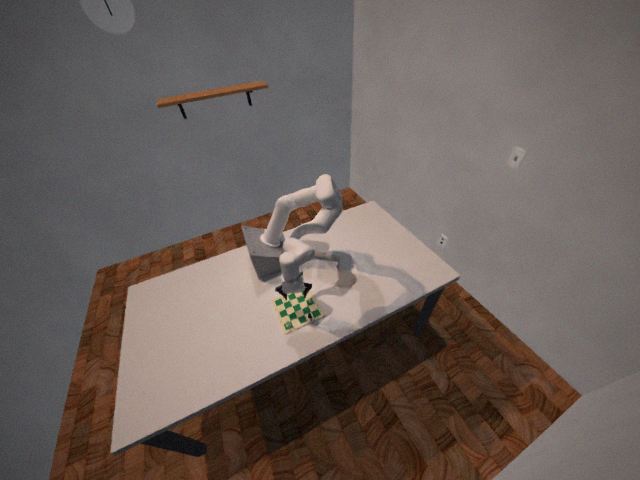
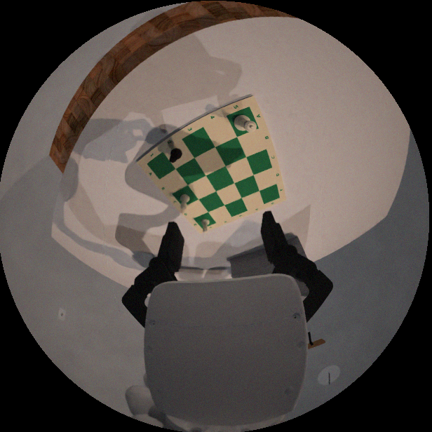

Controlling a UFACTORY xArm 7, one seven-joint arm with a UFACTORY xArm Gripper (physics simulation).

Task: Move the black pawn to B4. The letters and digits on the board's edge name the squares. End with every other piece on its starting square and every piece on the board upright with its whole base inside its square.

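Pixels of known places: gripper, fingertip midpoint: [image 1: 295, 296]; arm's base, origin of the base link: [image 1: 270, 240].
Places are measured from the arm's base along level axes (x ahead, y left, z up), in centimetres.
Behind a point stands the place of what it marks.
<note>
The black pawn [image 1: 310, 316] @[x 52.1, y -0.3, z -11.1 cm] [image 2: 175, 155] stands upright on A2 of the green and cream board [image 1: 277, 317] @[x 42.8, y -15.0, z -12.8 cm] [image 2: 260, 127]. The B4 square [image 2: 231, 151] is green, bears no piece and lies in partial shadow. A large white piece [image 1: 287, 324] @[x 50.6, y -12.3, z -10.1 cm] [image 2: 242, 121] stands on A5. Smaller white pieces stand on C1, a piece [image 2: 184, 199], and on E1, a piece [image 2: 205, 223]. My gripper [image 1: 296, 296] @[x 45.2, y -3.8, z 0.5 cm] [image 2: 220, 226] is open and empty, above the board's E-row edge, away from the black pawn.
The board lies on the white table [image 1: 196, 335] @[x 31.0, y -54.4, z -12.8 cm] [image 2: 340, 130]. The grey base block [image 1: 266, 260] @[x 14.6, y -7.6, z 0.3 cm] [image 2: 245, 264] is behind the board, under the arm. The table's front edge runs beyond the A row. The arm's shadows fall across the table and part of the board.
</note>
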